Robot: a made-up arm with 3 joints. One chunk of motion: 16 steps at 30 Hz.
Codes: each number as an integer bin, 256 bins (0 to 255) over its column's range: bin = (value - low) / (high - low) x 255, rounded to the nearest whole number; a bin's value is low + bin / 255 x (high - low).
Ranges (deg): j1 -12..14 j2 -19..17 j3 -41..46
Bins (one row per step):
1: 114 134 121
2: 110 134 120
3: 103 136 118
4: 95 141 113
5: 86 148 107
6: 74 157 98
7: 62 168 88
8: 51 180 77
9: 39 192 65
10: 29 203 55
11: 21 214 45
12: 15 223 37
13: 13 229 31
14: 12 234 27
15: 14 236 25
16: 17 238 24
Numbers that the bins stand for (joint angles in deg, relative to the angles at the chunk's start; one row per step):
1: -0.38 -0.08 0.28
2: -0.78 -0.08 -0.06
3: -1.50 0.20 -0.74
4: -2.31 0.91 -2.45
5: -3.23 1.89 -4.49
6: -4.45 3.16 -7.56
7: -5.68 4.72 -10.98
8: -6.80 6.41 -14.73
9: -8.02 8.11 -18.82
10: -9.04 9.66 -22.24
11: -9.86 11.21 -25.65
12: -10.47 12.48 -28.38
13: -10.67 13.33 -30.42
14: -10.78 14.04 -31.79
15: -10.57 14.32 -32.47
16: -10.27 14.60 -32.81

